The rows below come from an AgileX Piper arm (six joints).
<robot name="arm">
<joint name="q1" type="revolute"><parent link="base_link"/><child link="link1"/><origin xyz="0 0 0.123" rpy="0 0 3.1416"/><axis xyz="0 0 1"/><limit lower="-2.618" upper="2.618"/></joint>
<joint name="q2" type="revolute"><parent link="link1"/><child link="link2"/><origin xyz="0 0 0" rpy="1.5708 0 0"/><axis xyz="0 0 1"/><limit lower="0" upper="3.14"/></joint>
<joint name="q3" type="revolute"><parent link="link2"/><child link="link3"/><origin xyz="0.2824 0.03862 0" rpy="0 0 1.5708"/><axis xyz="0 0 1"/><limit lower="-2.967" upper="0"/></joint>
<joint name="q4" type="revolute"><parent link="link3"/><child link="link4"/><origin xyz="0.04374 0.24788 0" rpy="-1.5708 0 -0.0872"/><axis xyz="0 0 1"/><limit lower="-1.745" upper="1.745"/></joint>
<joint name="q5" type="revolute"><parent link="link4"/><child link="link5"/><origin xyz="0 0 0" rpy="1.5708 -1.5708 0"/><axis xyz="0 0 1"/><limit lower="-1.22" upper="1.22"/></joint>
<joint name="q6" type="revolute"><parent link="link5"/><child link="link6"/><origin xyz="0.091 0 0" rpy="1.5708 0 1.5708"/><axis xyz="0 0 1"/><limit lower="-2.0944" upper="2.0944"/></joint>
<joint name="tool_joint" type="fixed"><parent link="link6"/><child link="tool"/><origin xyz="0 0 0" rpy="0 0 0"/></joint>
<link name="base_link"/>
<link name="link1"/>
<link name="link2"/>
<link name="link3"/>
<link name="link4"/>
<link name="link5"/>
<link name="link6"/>
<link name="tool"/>
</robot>
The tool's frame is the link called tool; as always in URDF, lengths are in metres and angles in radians.
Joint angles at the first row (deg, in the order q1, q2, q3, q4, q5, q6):
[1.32, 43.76, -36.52, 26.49, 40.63, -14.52]
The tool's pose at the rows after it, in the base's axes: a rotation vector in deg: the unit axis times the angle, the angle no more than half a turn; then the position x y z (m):
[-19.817 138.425 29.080 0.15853 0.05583 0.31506]
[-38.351 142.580 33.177 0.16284 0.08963 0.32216]
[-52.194 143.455 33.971 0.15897 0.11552 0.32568]
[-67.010 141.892 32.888 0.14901 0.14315 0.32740]
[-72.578 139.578 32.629 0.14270 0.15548 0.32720]
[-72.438 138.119 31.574 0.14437 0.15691 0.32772]
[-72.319 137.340 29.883 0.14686 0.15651 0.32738]
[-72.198 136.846 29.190 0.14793 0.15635 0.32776]
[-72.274 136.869 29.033 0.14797 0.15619 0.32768]
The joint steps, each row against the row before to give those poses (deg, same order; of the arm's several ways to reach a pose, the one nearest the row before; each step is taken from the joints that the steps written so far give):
[6.93, 8.92, -8.38, 0.78, 10.57, -3.87]
[10.00, 6.09, -5.98, -1.06, 6.87, -1.70]
[8.15, 3.50, -3.63, -2.08, 3.69, -0.19]
[9.24, 3.04, -3.06, -3.03, 2.46, 0.00]
[4.17, 0.87, -0.61, -0.98, -0.57, -0.11]
[0.43, 0.06, -0.05, -0.89, -1.50, 0.00]
[0.00, 0.09, 0.00, -1.28, -0.92, 0.00]
[0.01, 0.00, -0.06, -0.54, -0.46, 0.00]
[-0.01, 0.00, 0.00, -0.12, 0.05, 0.00]

